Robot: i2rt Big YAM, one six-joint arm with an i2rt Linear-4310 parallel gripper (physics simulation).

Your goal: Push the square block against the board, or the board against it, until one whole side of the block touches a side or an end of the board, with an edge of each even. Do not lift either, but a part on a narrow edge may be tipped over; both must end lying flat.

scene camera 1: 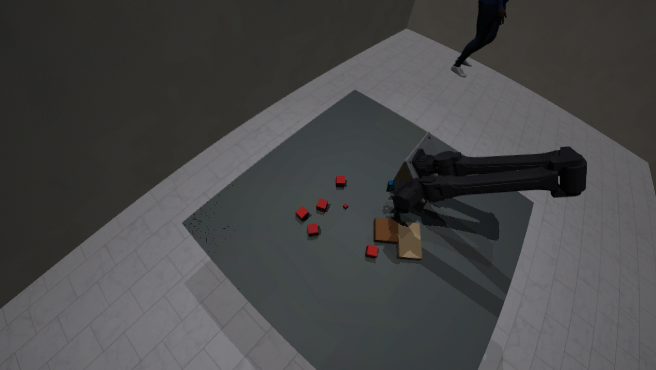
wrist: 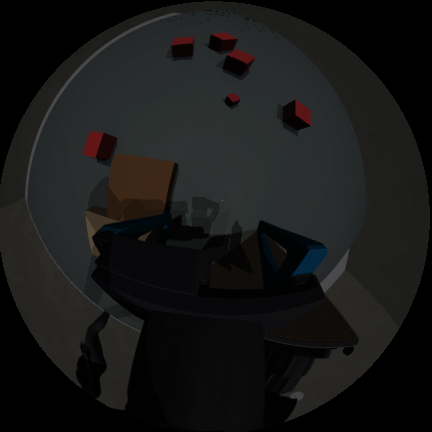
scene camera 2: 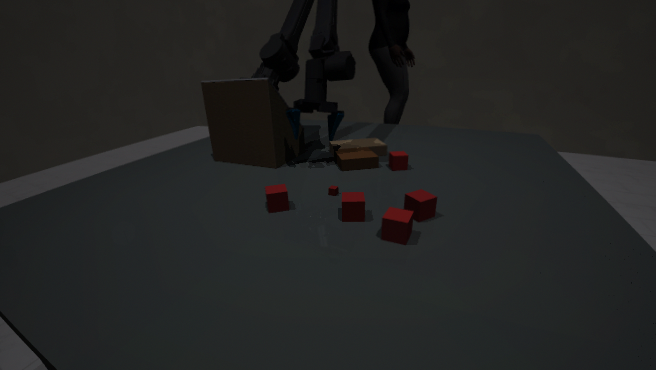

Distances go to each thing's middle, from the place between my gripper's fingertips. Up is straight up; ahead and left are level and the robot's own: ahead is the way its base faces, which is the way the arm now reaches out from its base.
Scene:
Right now the square brown block (scene camera 2: 349, 159) is 100 mm ahead of my hand, 60 mm to the left of it and 60 mm below it. Round my hand: tan board (scene camera 1: 409, 246) (80 mm ahead, 160 mm to the left, 60 mm below).

